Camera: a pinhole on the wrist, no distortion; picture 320 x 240 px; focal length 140.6 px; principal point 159.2 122.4 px. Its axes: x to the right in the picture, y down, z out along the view. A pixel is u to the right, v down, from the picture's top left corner.
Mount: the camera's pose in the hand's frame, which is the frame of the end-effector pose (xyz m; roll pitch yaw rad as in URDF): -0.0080 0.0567 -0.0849 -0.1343 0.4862 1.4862
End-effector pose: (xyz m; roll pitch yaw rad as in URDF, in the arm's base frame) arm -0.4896 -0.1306 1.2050 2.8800 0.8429 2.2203
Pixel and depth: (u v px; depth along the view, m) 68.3 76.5 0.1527
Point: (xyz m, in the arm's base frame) -0.4061 -0.1322 1.1325
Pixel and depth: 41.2 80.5 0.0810
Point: -0.4551 -0.1120 1.1952
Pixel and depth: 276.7 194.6 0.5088
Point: 0.1508 0.1642 1.4489
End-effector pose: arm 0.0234 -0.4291 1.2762 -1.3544 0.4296 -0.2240
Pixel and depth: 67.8 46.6 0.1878
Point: 0.1144 -0.2930 1.2461
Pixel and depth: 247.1 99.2 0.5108
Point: -0.0647 -0.0580 0.7855
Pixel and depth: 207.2 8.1 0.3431
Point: 0.1895 -0.2030 0.9312
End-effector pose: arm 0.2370 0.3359 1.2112 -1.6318 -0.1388 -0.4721
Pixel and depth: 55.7 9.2 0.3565
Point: 0.6104 0.5765 1.2309
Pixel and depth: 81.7 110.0 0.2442
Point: 0.3144 0.5107 1.1442
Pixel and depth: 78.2 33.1 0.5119
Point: 0.7048 0.6999 1.1809
